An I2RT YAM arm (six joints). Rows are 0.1 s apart.
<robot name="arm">
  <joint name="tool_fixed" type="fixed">
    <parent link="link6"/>
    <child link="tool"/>
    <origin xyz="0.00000 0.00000 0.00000" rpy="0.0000 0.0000 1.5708"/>
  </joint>
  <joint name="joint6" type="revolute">
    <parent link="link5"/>
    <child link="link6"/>
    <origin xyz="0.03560 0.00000 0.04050" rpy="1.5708 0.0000 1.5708"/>
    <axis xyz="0 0 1"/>
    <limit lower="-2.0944" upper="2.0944"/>
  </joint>
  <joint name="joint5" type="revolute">
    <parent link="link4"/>
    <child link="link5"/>
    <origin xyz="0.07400 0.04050 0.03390" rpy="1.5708 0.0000 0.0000"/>
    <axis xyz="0 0 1"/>
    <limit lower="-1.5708" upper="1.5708"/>
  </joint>
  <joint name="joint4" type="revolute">
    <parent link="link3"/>
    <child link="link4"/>
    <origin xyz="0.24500 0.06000 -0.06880"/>
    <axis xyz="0 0 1"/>
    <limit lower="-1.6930" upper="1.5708"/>
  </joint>
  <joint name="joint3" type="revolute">
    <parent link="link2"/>
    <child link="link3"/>
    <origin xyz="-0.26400 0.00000 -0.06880" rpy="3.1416 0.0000 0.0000"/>
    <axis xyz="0 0 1"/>
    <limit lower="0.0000" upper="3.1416"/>
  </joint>
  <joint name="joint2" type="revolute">
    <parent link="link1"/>
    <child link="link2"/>
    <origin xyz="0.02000 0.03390 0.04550" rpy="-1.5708 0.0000 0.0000"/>
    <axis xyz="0 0 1"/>
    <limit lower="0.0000" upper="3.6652"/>
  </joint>
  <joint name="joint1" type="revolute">
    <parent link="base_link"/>
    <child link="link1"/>
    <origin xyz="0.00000 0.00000 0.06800"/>
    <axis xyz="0 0 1"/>
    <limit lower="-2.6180" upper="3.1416"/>
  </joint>
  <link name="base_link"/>
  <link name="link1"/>
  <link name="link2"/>
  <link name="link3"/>
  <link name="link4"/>
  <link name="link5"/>
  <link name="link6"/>
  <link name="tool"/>
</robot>
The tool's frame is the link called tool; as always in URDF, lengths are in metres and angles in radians.
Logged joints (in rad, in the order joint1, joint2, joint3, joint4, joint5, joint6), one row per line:
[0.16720, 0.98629, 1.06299, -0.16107, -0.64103, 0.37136]
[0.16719, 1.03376, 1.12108, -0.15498, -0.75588, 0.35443]
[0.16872, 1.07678, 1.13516, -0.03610, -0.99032, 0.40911]
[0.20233, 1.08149, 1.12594, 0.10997, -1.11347, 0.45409]
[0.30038, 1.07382, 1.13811, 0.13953, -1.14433, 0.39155]
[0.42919, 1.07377, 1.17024, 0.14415, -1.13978, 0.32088]
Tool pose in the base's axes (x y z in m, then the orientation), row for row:
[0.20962, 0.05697, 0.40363, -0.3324, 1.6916, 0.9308]
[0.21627, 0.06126, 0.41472, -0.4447, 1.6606, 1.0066]
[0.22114, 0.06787, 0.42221, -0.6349, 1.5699, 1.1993]
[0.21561, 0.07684, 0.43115, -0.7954, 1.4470, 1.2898]
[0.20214, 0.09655, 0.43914, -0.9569, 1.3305, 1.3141]
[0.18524, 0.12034, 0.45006, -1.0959, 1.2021, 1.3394]
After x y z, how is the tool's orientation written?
As a rotation vector, in radians.
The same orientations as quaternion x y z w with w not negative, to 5 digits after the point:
[-0.14087, 0.71687, 0.39446, 0.55736]
[-0.18736, 0.69966, 0.42411, 0.54361]
[-0.26348, 0.65151, 0.49771, 0.50834]
[-0.32884, 0.59823, 0.53324, 0.49963]
[-0.39521, 0.54951, 0.54273, 0.49729]
[-0.45206, 0.49587, 0.55250, 0.49447]

